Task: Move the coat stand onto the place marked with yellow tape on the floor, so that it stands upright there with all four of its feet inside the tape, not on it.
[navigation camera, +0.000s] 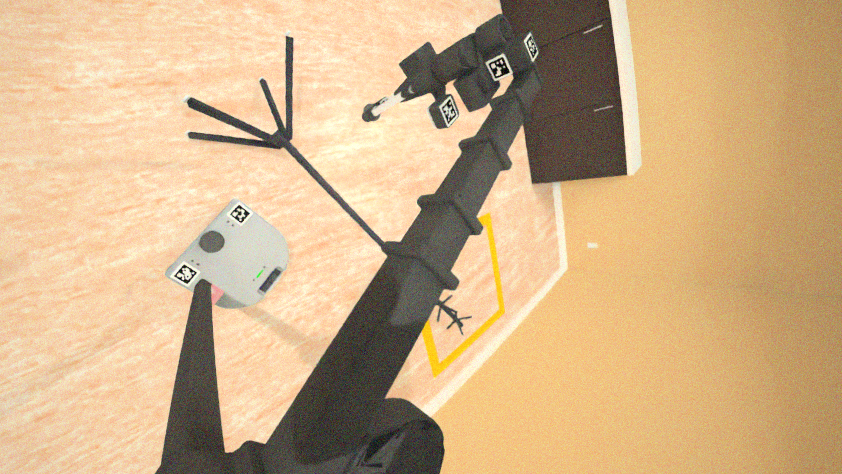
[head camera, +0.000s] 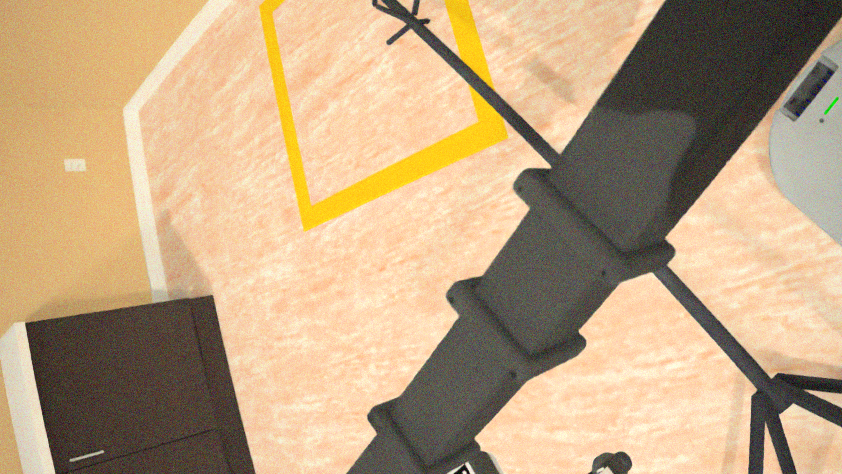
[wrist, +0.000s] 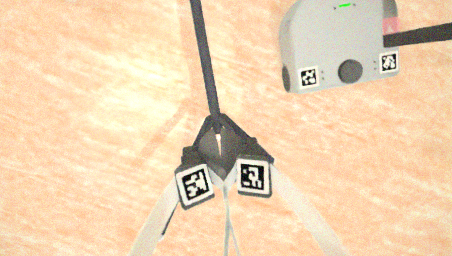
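Where they show: gripper, fingertip midpoint: point(navigation camera: 367, 115) point(head camera: 617, 464) point(wrist: 220, 147); robot's base, link origin: point(navigation camera: 212, 240) point(wrist: 326, 70).
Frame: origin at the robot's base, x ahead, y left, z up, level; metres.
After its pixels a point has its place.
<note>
The dark coat stand point(head camera: 707, 317) {x -0.105, y -0.423, z 0.184 m} point(navigation camera: 335, 193) {x -0.213, y -0.431, z 0.181 m} point(wrist: 205, 60) {x -0.109, y -0.432, z 0.187 m} lies on its side on the floor, its four legs fanned out at one end. Its hook end shows inside the yellow tape outline point(head camera: 406, 170) {x -1.021, y -0.808, z 0.001 m} point(navigation camera: 495, 264) {x -1.659, y -1.036, z 0.001 m}, and its pole crosses the tape near one corner in the head view. The arm hides part of the pole. My gripper point(navigation camera: 370, 111) {x -0.022, y -0.420, z 0.721 m} point(wrist: 220, 147) {x -0.022, y -0.420, z 0.721 m} is shut, with a thin empty slit between the fingertips. It hangs above the floor on the leg side of the stand, apart from it; the leg junction shows behind the fingertips in the wrist view.
My extended arm point(head camera: 547, 259) {x -0.105, y -0.133, z 1.079 m} point(navigation camera: 436, 220) {x -0.084, y -0.150, z 1.072 m} passes over the pole. My base point(head camera: 810, 158) {x -0.161, y -0.091, z 0.160 m} point(navigation camera: 247, 247) {x -0.096, y -0.052, z 0.160 m} point(wrist: 340, 40) {x -0.094, y -0.021, z 0.160 m} stands beside the stand. A dark cabinet point(head camera: 123, 376) {x -1.405, y -2.163, z 0.518 m} point(navigation camera: 577, 129) {x -1.275, y -2.245, z 0.518 m} stands by the tan wall point(head camera: 58, 235) {x -2.388, y -2.267, z 0.536 m} point(navigation camera: 707, 264) {x -2.816, y -1.991, z 1.440 m}, which runs close past the tape.
</note>
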